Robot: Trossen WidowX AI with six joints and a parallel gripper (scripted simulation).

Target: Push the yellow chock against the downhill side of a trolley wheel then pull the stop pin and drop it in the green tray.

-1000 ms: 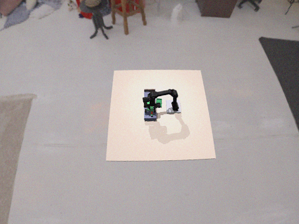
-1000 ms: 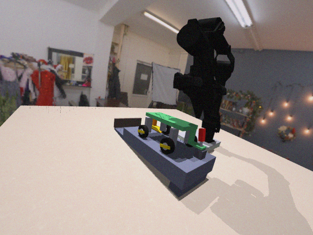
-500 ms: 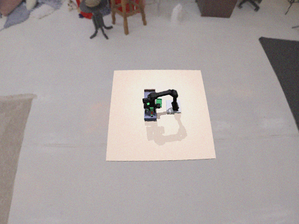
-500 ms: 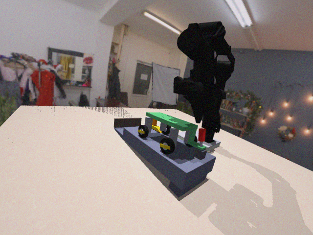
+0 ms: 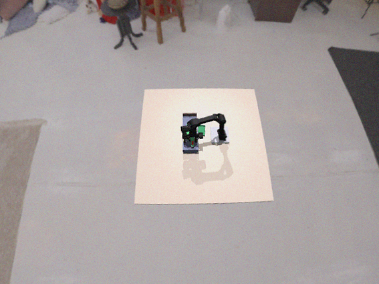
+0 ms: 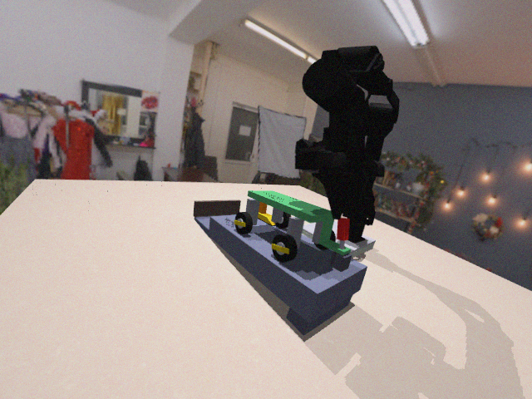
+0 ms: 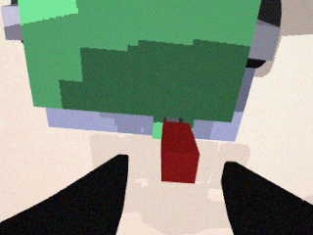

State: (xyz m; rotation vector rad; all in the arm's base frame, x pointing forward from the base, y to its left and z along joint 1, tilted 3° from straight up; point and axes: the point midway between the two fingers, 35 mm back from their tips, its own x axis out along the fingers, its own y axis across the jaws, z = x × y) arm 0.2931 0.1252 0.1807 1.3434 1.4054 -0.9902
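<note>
The red-headed stop pin is 10 mm to the left of my gripper tip and 40 mm below it. Also, from my gripper tip: green-decked trolley: 30 mm ahead, 100 mm to the right, 60 mm below; then blue-grey ramp: 30 mm ahead, 110 mm to the right, 120 mm below; then yellow chock: 20 mm behind, 220 mm to the right, 90 mm below.
</note>
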